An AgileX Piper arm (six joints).
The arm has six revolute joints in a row. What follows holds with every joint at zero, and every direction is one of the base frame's. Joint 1 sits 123.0 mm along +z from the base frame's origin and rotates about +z. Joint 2 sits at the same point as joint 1 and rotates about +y. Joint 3 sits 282.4 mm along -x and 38.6 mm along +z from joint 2 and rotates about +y. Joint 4 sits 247.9 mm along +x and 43.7 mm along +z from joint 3 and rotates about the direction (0.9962, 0, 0.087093). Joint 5 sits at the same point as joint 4 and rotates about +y. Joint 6 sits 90.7 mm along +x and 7.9 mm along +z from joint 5 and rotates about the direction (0.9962, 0, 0.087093). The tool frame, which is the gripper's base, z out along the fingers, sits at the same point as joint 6; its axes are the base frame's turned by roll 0.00, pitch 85.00 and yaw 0.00 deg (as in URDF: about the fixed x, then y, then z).
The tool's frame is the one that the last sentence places.
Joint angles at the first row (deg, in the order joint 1, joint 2, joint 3, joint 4, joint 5, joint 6):
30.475 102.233 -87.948 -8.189 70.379 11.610
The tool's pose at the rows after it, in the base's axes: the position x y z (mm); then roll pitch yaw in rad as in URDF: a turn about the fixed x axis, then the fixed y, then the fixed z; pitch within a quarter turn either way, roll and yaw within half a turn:
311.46, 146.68, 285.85, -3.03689, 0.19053, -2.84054
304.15, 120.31, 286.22, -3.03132, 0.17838, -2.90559
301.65, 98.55, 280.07, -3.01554, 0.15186, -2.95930
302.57, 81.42, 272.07, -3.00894, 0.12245, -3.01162
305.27, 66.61, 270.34, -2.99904, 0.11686, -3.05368
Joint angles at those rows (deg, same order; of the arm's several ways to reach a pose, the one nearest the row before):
27.274 98.125 -83.034 -8.283 70.380 12.734
23.812 94.876 -78.992 -8.533 70.379 13.111
20.561 93.569 -76.017 -9.170 70.380 13.218
17.584 93.536 -74.202 -9.258 70.337 13.320
14.979 93.536 -73.788 -9.773 70.337 13.321

